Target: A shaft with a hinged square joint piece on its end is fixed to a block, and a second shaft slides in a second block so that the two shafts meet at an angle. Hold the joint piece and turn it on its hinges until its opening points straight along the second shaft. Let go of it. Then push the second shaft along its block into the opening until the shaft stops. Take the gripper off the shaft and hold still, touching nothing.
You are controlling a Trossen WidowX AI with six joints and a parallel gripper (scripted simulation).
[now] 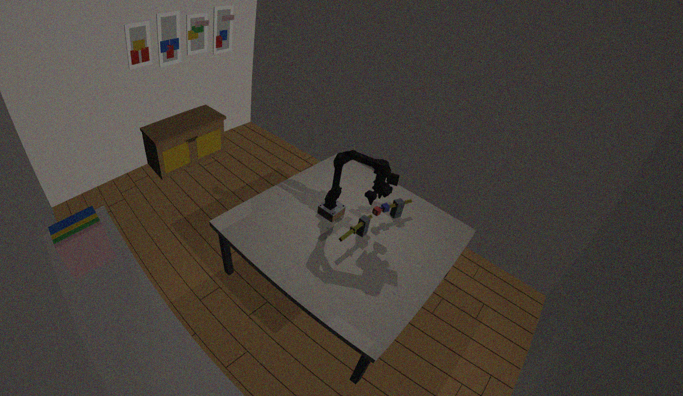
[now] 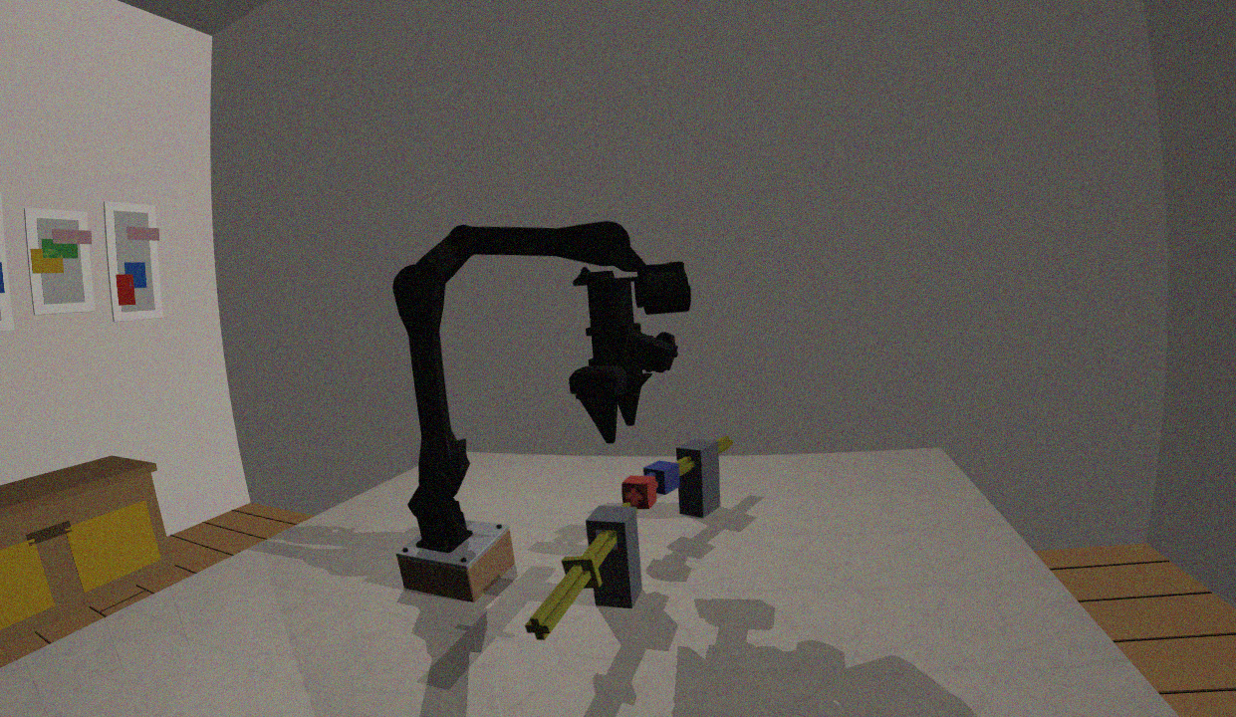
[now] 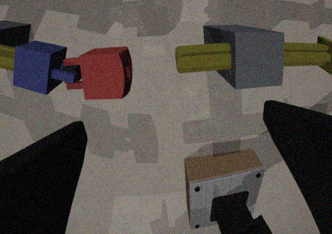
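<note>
Right now my gripper tip is 6 cm to the right of the red square joint piece and 11 cm above it.
</note>
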